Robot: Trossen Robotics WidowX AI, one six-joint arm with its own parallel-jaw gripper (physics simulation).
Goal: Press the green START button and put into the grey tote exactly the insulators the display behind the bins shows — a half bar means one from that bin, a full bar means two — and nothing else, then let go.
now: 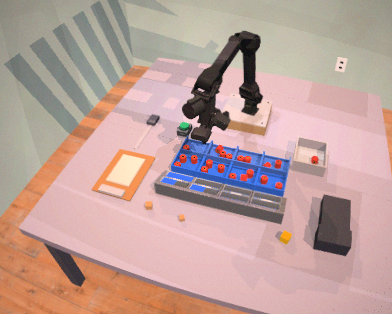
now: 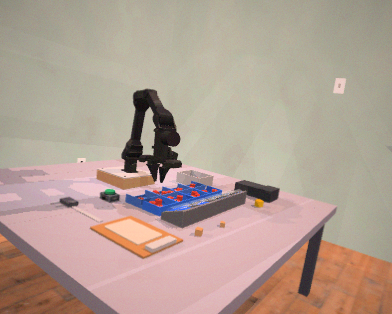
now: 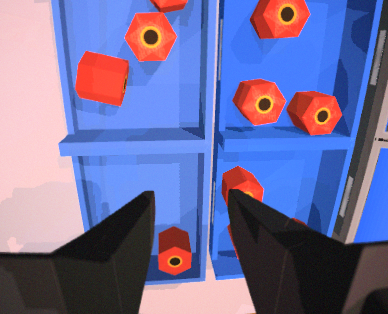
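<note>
My gripper [image 1: 201,139] [image 2: 158,181] [image 3: 191,199] is partly open and empty, above the back-row end bin nearest the START button. A red insulator [image 3: 174,253] lies in that bin, below and between the fingers. The adjacent front-row bin holds several insulators, including one [image 3: 242,183] near the right fingertip; others are partly hidden by that finger. The grey tote [image 1: 310,169] holds one red insulator [image 1: 314,160]. The display [image 1: 220,201] [image 2: 200,214] shows blue bars in its two left windows, longer in the leftmost; exact lengths are hard to read. The green START button [image 1: 184,126] [image 2: 109,191] stands beside the bins.
The blue bins [image 1: 210,176] form two rows of four between the arm and display. A black block [image 1: 333,225] [image 2: 257,191] stands beyond the display's right end. An orange board [image 1: 102,175], small orange cubes [image 1: 148,205] [image 1: 181,217] and a yellow cube [image 1: 285,237] lie around the display.
</note>
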